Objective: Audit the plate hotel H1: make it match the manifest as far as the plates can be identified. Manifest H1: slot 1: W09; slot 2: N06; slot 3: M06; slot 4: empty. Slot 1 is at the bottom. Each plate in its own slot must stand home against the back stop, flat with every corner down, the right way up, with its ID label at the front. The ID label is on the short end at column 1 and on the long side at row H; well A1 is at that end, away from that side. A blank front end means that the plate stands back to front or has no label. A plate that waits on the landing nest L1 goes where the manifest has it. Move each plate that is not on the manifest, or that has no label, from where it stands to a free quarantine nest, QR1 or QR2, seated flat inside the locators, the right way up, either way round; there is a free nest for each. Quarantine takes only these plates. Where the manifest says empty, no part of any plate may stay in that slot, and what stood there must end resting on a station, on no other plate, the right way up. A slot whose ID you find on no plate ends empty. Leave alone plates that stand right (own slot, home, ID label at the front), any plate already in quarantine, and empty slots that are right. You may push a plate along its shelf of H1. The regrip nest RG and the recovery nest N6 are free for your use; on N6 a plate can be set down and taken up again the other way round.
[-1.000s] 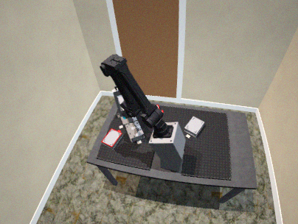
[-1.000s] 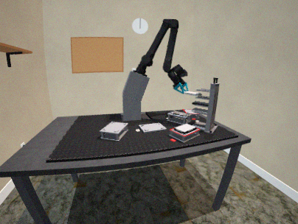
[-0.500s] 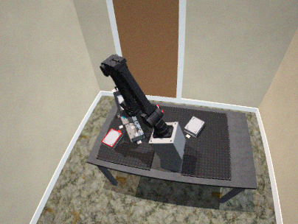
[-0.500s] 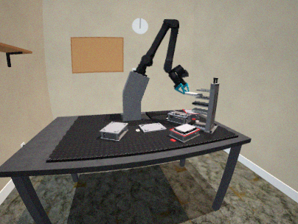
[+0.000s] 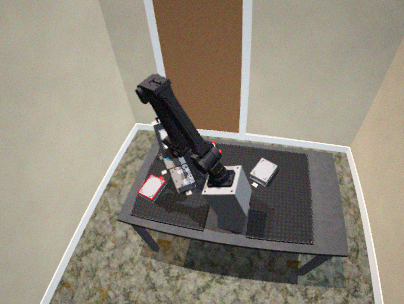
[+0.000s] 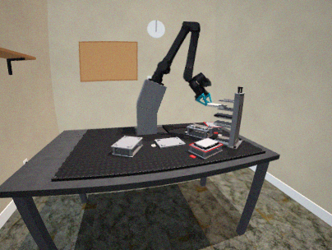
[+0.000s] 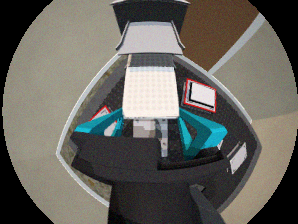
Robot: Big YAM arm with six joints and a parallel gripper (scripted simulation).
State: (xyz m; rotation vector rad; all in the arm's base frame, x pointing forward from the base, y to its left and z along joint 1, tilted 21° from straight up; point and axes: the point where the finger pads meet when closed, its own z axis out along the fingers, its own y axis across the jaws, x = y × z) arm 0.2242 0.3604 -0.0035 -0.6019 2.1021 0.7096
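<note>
Right now the white well plate is 4 cm to the left of my hand and 4 cm ahead of it.
</note>
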